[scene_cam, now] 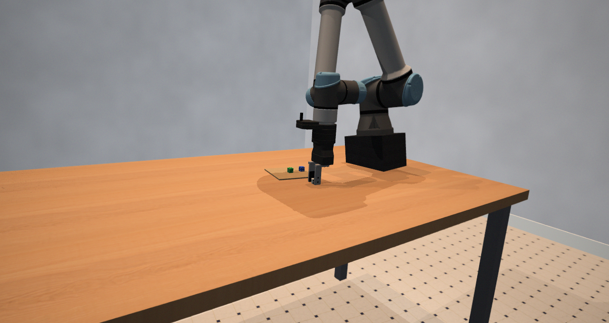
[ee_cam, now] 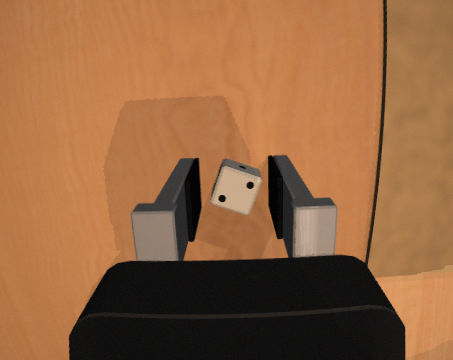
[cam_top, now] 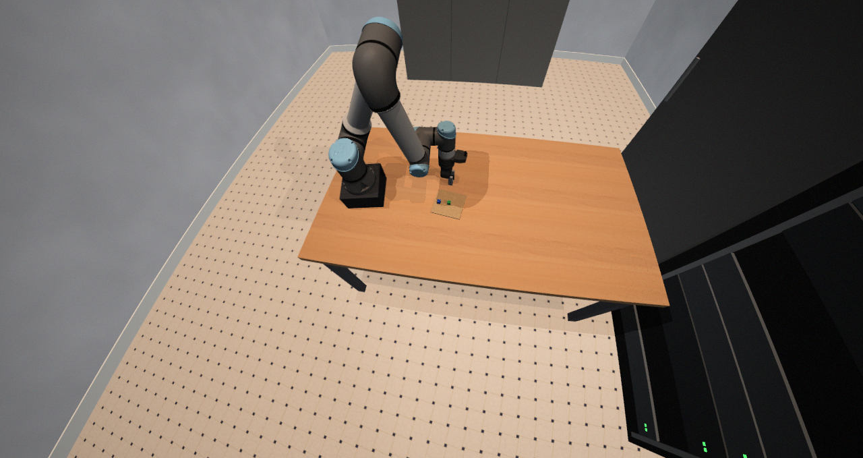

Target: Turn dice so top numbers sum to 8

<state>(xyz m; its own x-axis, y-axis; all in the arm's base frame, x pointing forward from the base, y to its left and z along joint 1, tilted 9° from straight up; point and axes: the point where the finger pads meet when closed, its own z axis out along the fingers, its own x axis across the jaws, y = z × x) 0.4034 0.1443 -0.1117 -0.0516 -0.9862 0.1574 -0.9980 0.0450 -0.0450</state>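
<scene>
My hand is 10 mm above the white die. The rest, counted from my hand: green die: 130 mm to the right, 10 mm below, 10 mm ahead; mat: 130 mm to the right, 20 mm below, 10 mm ahead; blue die: 140 mm to the right, 40 mm behind, 10 mm below.
</scene>
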